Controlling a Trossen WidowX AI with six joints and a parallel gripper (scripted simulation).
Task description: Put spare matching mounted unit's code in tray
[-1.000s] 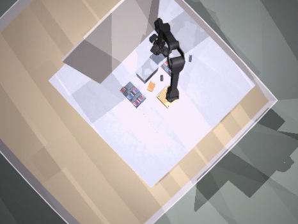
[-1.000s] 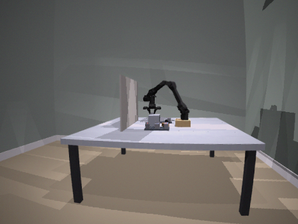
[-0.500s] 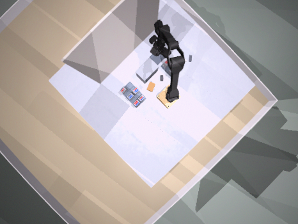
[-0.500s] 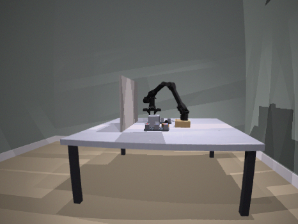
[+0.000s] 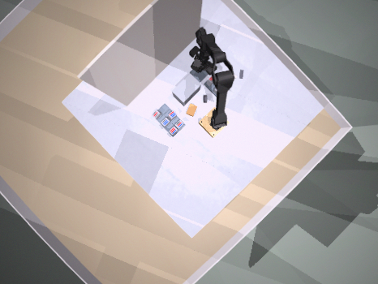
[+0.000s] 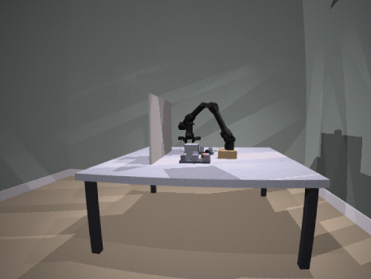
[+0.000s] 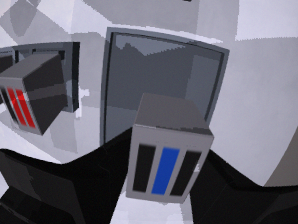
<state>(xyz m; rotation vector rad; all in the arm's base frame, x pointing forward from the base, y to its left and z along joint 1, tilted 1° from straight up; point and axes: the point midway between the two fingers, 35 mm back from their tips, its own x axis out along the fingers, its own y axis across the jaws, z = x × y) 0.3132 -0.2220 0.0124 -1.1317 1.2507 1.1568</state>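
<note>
The grey tray lies 40 mm below my gripper tip. Also, from my gripper tip: grey piece (220 mm behind, 170 mm to the right, 40 mm below); rack (400 mm to the left, 60 mm behind, 30 mm below); dark panel (200 mm ahead, 180 mm above, 170 mm to the left).
</note>
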